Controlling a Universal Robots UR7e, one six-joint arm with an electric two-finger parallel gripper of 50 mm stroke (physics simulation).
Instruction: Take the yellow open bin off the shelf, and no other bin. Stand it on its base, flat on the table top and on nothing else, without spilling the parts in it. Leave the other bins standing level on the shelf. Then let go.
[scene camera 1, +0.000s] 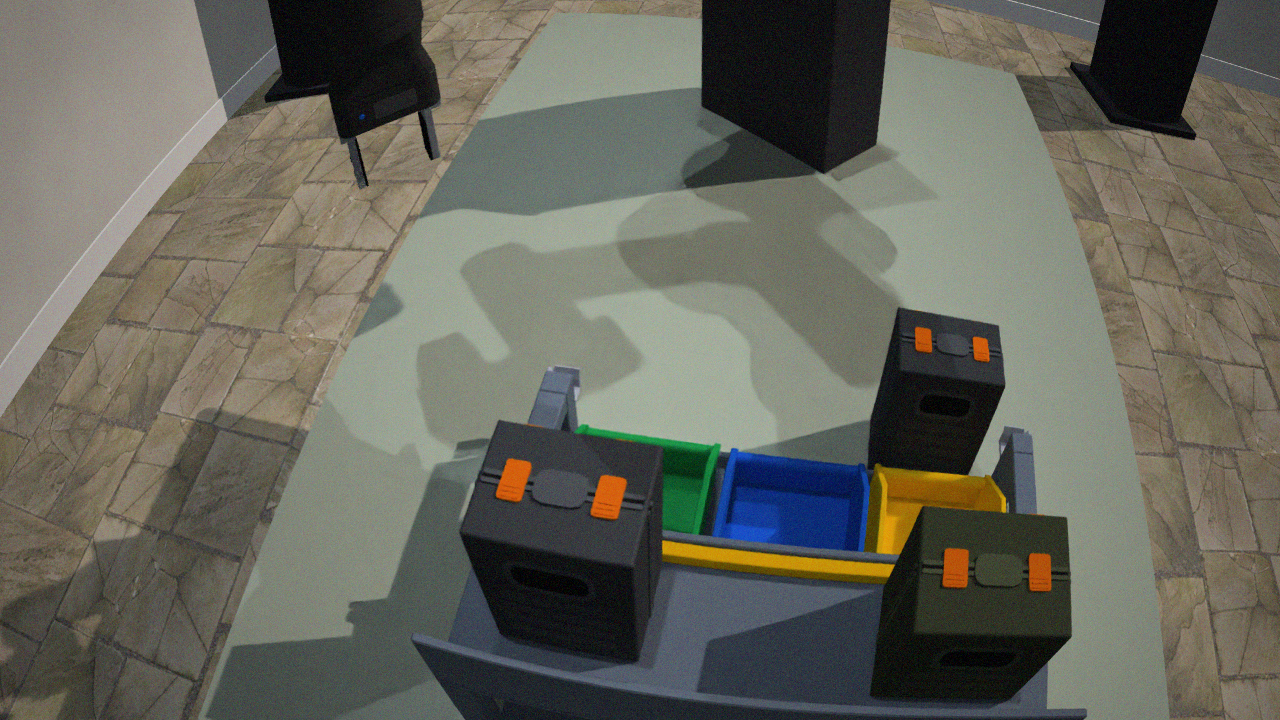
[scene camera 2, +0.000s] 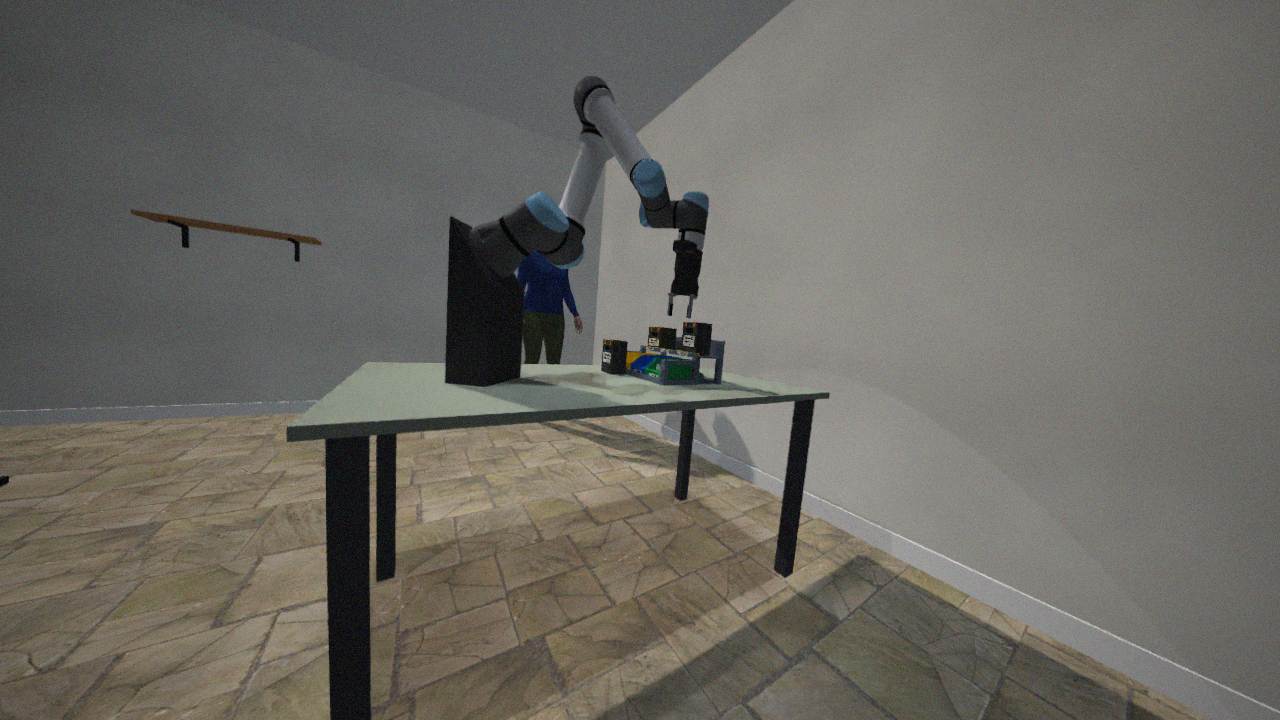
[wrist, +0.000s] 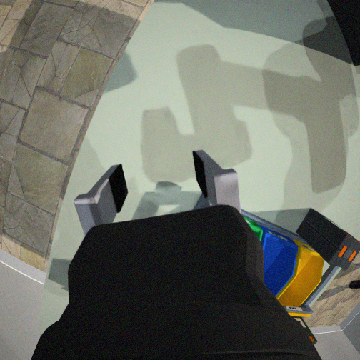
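Pixels of known places: gripper, fingertip midpoint: (scene camera 1: 397, 166) (scene camera 2: 678, 316); arm's base, link origin: (scene camera 2: 489, 254).
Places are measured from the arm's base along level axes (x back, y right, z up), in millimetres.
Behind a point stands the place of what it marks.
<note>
The yellow open bin (scene camera 1: 948, 488) {z -330, x -562, y -85 mm} (scene camera 2: 633, 358) {z -303, x -634, y -105 mm} (wrist: 306, 280) sits on the lower level of the grey shelf (scene camera 1: 778, 626) {z -256, x -713, y 67 mm} (scene camera 2: 718, 362) {z -276, x -746, y 260 mm}, at the right end in scene camera 1. The blue bin (scene camera 1: 796, 514) {z -349, x -569, y 41 mm} (wrist: 277, 260) is beside it, then the green bin (scene camera 1: 684, 501) {z -349, x -557, y 126 mm} (scene camera 2: 677, 369) {z -307, x -580, y 211 mm} (wrist: 253, 226). The olive case hides part of the yellow bin in scene camera 1; parts inside it cannot be made out. My gripper (scene camera 1: 399, 171) {z -133, x -430, y 339 mm} (scene camera 2: 680, 314) {z -133, x -430, y 339 mm} (wrist: 159, 172) is open and empty, pointing down, above and well apart from the shelf; the yellow bin lies to its lower right in the wrist view.
A black case (scene camera 1: 939, 394) {z -246, x -537, y -57 mm} (scene camera 2: 614, 356) {z -288, x -477, y -29 mm} (wrist: 327, 235) stands on the table (scene camera 1: 1056, 385) {z -358, x -427, y -243 mm} (scene camera 2: 402, 394) {z -358, x 209, y 156 mm} close to the yellow bin. Another black case (scene camera 1: 563, 555) {z -136, x -734, y 180 mm} (scene camera 2: 697, 337) {z -190, x -660, y 221 mm} and the olive case (scene camera 1: 980, 600) {z -161, x -752, y -30 mm} (scene camera 2: 661, 337) {z -203, x -692, y 0 mm} stand on the shelf's upper board. The black pedestal (scene camera 1: 760, 71) {z -261, x -41, y 45 mm} (scene camera 2: 483, 313) {z -169, x 38, y 104 mm} carries the arm.
</note>
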